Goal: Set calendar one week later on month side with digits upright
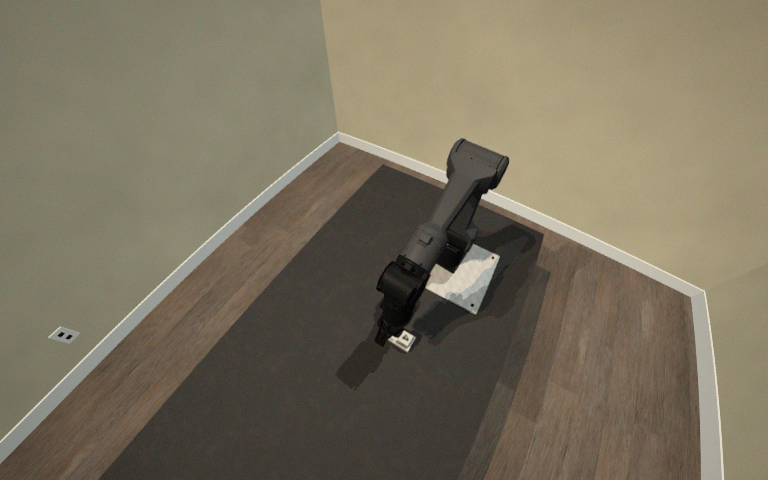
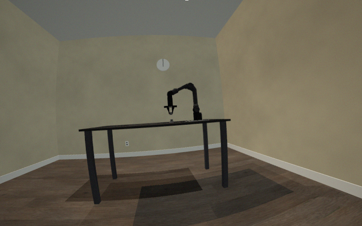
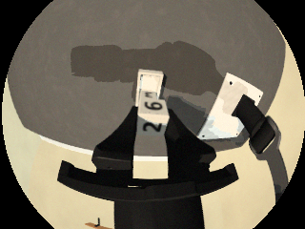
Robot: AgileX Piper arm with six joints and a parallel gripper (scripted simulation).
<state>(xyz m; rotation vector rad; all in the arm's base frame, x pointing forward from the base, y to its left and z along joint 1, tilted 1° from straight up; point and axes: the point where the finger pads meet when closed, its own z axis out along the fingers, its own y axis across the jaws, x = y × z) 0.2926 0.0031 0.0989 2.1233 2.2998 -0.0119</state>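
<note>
Right now my hand is 2 cm to the right of the white tray and 10 cm above it.
</note>
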